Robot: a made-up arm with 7 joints.
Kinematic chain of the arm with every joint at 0, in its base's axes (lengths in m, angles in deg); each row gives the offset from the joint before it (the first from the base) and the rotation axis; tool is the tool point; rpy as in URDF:
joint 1: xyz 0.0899 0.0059 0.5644 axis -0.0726 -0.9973 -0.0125
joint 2: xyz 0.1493 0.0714 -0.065 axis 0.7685 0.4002 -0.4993
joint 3: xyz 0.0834 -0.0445 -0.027 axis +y
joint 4: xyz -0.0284 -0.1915 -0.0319 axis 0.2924 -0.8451 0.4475
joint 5: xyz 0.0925 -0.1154 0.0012 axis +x
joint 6: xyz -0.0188 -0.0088 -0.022 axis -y
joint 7: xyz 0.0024 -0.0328 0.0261 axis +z
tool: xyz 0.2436 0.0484 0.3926 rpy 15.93 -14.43 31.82
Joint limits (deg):
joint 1: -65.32..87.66
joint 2: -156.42..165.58
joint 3: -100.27..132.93
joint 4: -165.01..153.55
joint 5: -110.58..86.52
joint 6: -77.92..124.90
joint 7: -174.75..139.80
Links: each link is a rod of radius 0.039 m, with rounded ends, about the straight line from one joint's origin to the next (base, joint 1, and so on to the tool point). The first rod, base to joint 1, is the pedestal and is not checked.
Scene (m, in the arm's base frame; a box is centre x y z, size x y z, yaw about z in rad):
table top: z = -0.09
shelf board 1: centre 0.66 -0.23 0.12 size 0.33 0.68 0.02 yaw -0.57
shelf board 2: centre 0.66 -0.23 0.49 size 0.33 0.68 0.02 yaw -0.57
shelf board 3: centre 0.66 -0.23 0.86 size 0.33 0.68 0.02 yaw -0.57
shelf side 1: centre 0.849 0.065 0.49 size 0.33 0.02 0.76 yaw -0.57
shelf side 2: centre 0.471 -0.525 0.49 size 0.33 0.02 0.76 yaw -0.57
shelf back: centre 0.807 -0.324 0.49 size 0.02 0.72 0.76 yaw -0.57
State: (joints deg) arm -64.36 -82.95 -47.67 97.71 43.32 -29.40 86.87
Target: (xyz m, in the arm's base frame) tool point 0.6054 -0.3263 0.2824
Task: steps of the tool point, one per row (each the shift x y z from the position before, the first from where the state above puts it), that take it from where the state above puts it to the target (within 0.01 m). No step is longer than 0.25 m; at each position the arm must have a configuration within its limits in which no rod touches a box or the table.
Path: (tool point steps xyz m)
1: -0.0339 0.0575 0.0224
2: -0.0602 0.0476 0.0137
3: -0.0783 0.0354 -0.0050
4: -0.0850 0.0244 -0.0311
5: 0.0252 -0.0554 -0.2034
6: -0.0497 0.0119 -0.1903
7: 0.0844 -0.0589 -0.0009
8: 0.0777 -0.0491 -0.0032
9: 0.0679 -0.0406 -0.0013
10: 0.0549 -0.0340 0.0056

